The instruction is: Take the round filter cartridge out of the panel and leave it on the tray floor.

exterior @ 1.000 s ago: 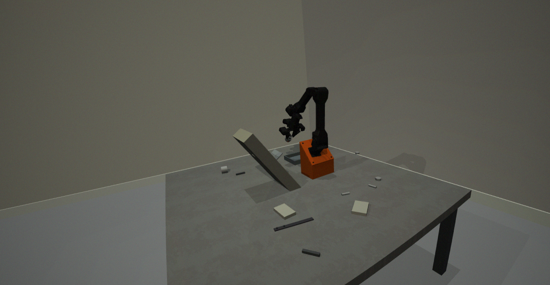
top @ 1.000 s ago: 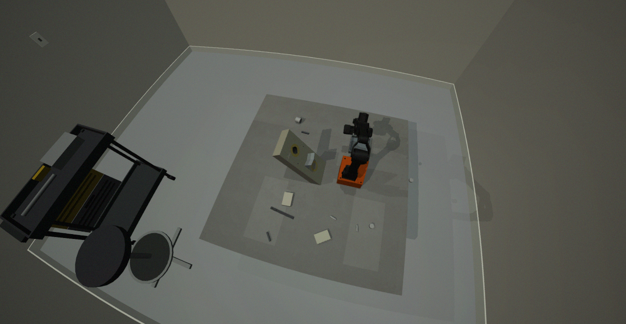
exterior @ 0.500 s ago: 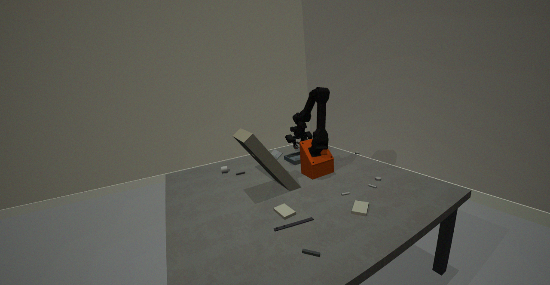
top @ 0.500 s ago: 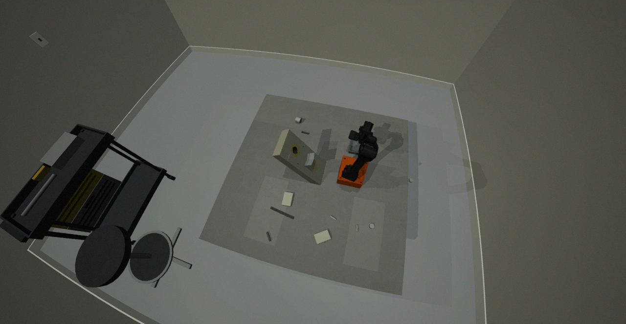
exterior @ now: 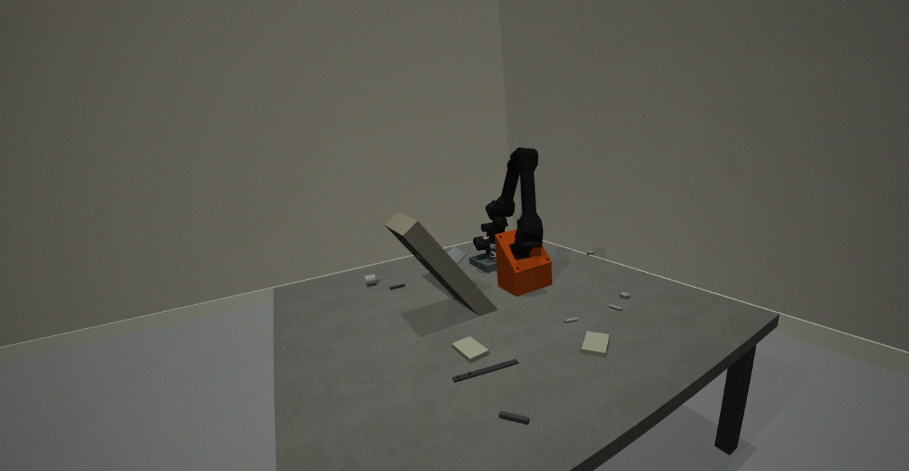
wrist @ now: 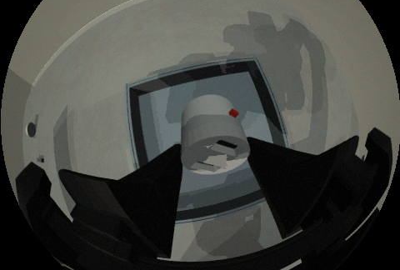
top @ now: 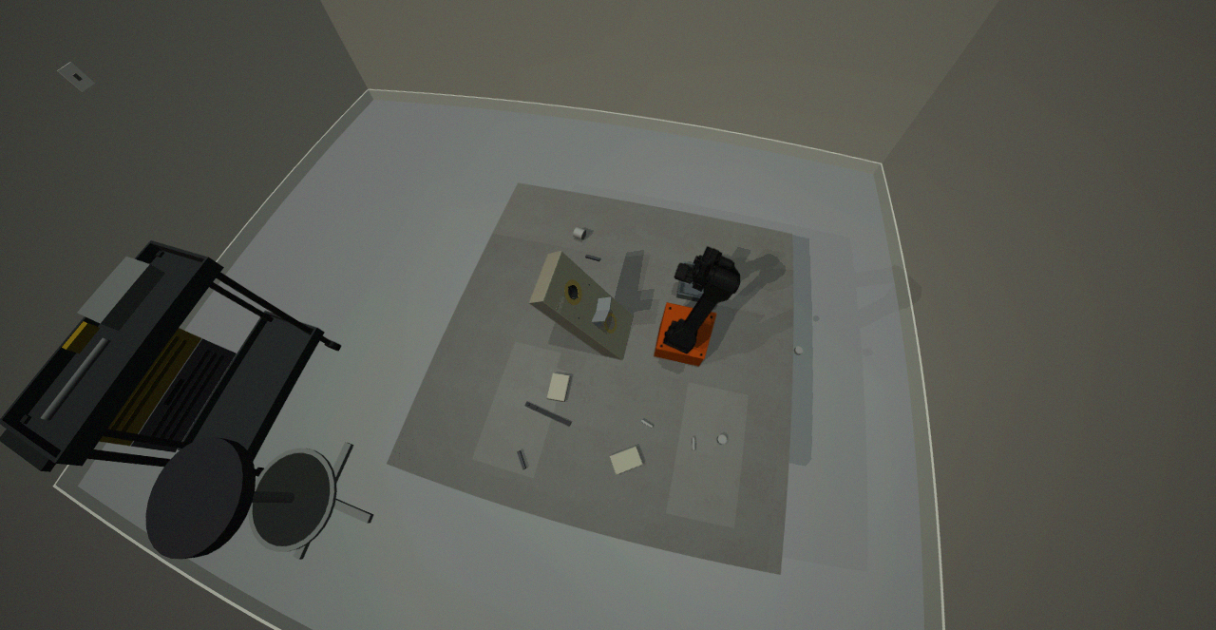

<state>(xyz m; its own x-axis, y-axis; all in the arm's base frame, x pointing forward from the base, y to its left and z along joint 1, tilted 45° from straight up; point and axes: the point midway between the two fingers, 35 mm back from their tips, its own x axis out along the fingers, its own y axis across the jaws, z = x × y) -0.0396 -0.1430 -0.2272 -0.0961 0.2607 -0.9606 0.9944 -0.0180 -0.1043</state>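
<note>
Right now my gripper tip is right at the round filter cartridge. From my gripper tip the other things lie so: grey tray (10 mm to the right, 40 mm below); beige service panel (350 mm ahead, 300 mm to the left, 130 mm above).
</note>
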